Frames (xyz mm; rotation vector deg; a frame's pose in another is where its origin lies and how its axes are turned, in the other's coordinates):
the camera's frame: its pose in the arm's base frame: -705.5 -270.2 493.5 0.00 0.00 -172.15
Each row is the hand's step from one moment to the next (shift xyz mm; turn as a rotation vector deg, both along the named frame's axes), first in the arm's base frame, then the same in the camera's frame.
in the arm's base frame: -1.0 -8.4 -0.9 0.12 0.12 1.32
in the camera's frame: 2.1 8.2 -0.9 -0.14 -0.10 1.32
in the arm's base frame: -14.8 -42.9 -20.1 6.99 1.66 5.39
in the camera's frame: 20.5 40.5 -20.1 -7.15 -0.69 5.39
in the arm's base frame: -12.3 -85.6 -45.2 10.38 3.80 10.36
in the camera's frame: 23.9 83.1 -45.2 -10.80 -2.35 10.36
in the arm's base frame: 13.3 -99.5 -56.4 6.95 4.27 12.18
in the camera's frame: 0.4 100.4 -56.4 -7.47 -3.28 12.18
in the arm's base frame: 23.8 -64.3 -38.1 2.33 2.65 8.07
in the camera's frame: -14.8 66.9 -38.1 -2.67 -2.31 8.07
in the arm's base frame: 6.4 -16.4 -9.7 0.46 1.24 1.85
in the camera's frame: -4.1 17.1 -9.7 -0.63 -1.17 1.85
